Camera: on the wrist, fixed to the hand. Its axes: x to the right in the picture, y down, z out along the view.
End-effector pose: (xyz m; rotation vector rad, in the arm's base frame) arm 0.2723 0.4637 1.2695 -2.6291 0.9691 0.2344
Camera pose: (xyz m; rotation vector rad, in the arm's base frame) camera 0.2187 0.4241 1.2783 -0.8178 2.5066 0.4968
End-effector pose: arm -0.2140 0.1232 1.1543 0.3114 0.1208 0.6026
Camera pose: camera -0.2666 0.1651 1.1552 0.8431 -0.2351 2.2536
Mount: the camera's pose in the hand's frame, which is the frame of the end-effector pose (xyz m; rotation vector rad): -0.0190 0.0612 -0.0203 0.3986 -0.1596 1.7120
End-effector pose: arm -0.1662 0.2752 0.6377 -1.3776 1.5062 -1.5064
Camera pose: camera -0.1949 0.2885 0.5784 0.2358 1.3772 -0.4373
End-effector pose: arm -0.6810 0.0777 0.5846 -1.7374 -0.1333 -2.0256
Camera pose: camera -0.6730 0.0213 0.5489 -0.9605 0.6377 -0.5165
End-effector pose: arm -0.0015 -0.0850 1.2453 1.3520 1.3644 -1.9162
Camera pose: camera 0.0634 -0.0967 1.2323 1.5437 -0.4352 -0.9241
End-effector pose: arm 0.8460 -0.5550 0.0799 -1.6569 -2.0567 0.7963
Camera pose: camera 0.9091 -0.5608 0.0574 2.6660 -0.0396 -1.5062
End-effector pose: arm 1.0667 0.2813 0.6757 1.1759 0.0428 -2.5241
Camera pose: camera 1.1130 0.2333 0.6840 0.5414 -1.0424 -1.0328
